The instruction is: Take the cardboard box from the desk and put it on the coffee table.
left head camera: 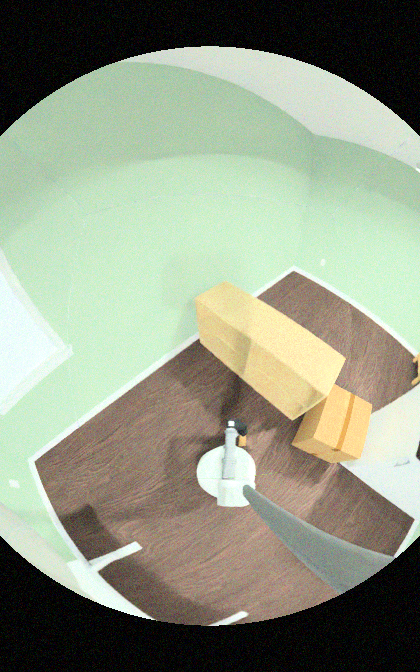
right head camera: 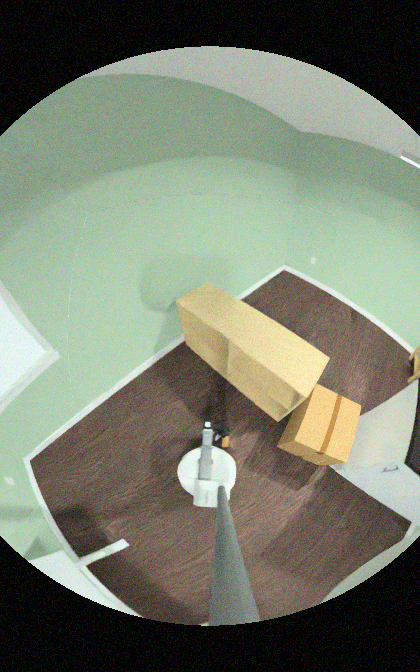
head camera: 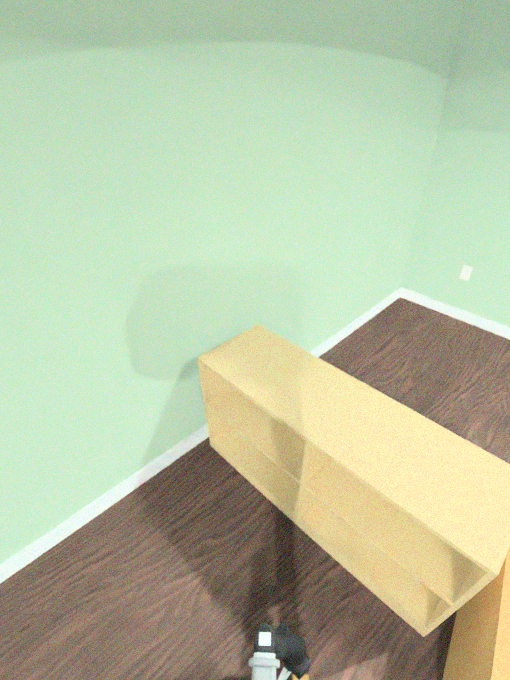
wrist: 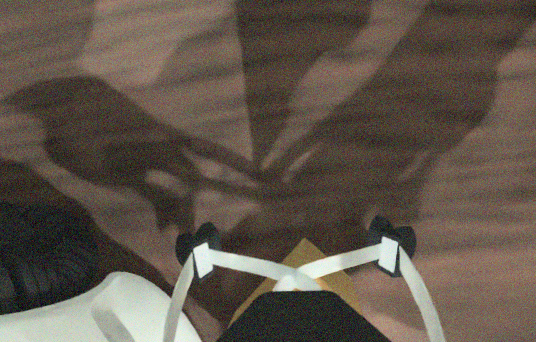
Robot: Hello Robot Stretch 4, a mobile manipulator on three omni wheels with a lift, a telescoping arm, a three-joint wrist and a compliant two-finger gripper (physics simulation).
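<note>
A large orange-tan cardboard box with a darker tape stripe is on the right, beside the near end of a pale wooden shelf unit. What it rests on is hidden. My gripper is open, its two dark fingertips wide apart over the floor, with nothing between them. In the head views it is folded in close to the base, well away from the large box. A tan, pointed shape shows behind the gripper's body in the wrist view, mostly hidden; I cannot tell what it is. I cannot make out a desk or a coffee table.
The long shelf unit stands ahead and to the right, its far end near the green wall. A white panel or furniture piece is behind the large box. White bars show at the lower left.
</note>
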